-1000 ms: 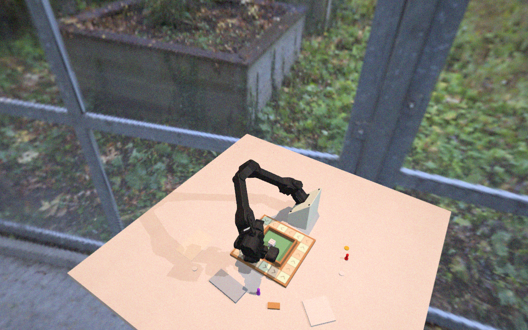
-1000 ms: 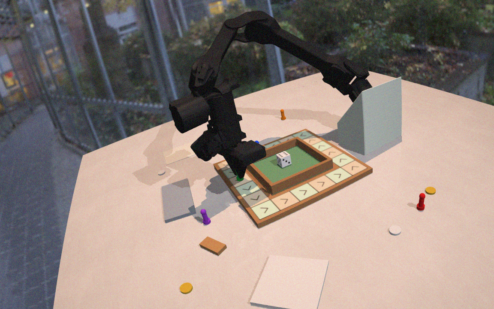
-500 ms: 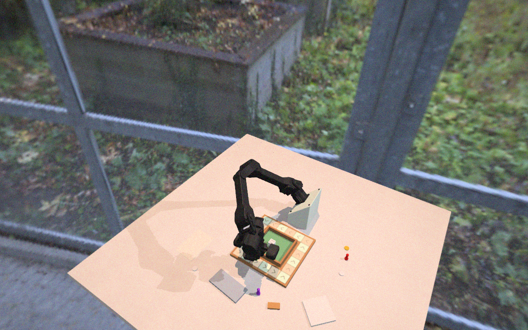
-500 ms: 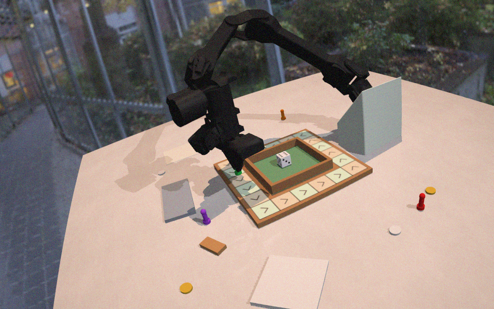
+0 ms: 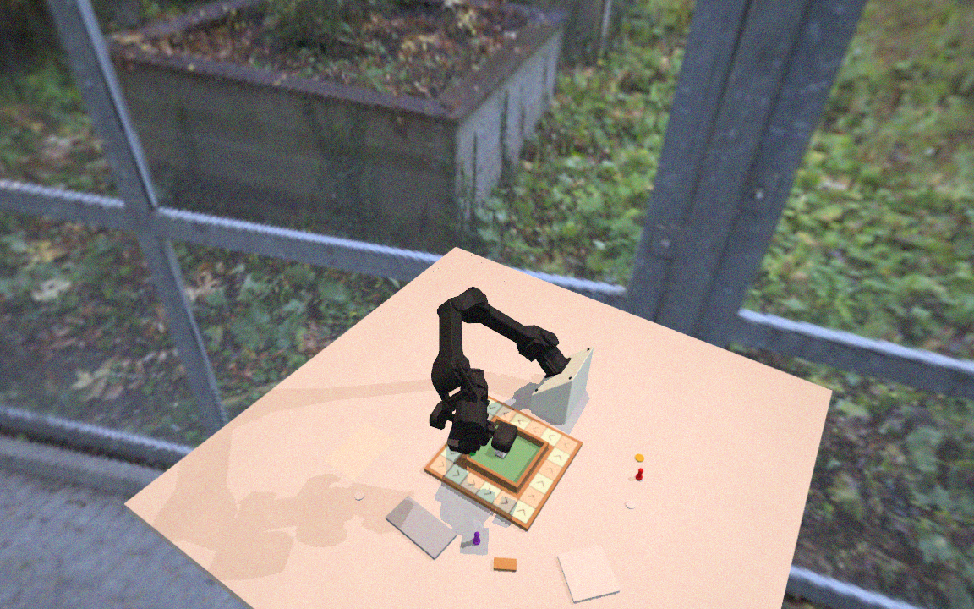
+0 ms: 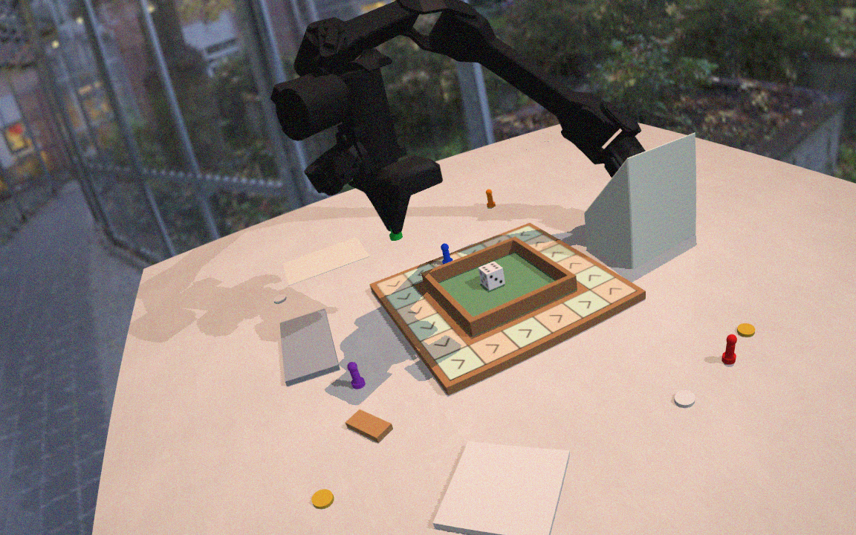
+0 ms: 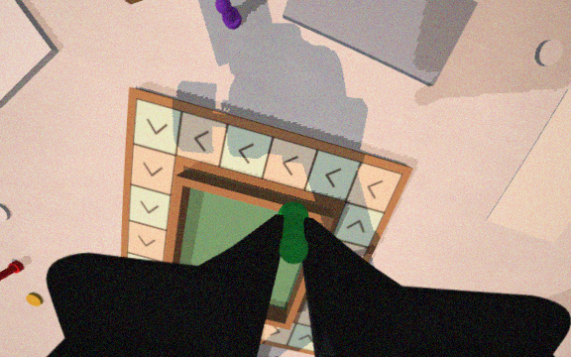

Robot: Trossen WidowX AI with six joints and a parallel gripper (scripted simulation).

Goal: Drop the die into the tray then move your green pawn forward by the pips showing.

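Now: the green tray 120 mm below my gripper tip, 110 mm behind it and 30 mm to the left of it. Round my gripper tip: blue pawn (100 mm below, 90 mm behind, 80 mm to the right); then white die (110 mm behind, 100 mm below, 20 mm to the left); then green pawn (10 mm above).
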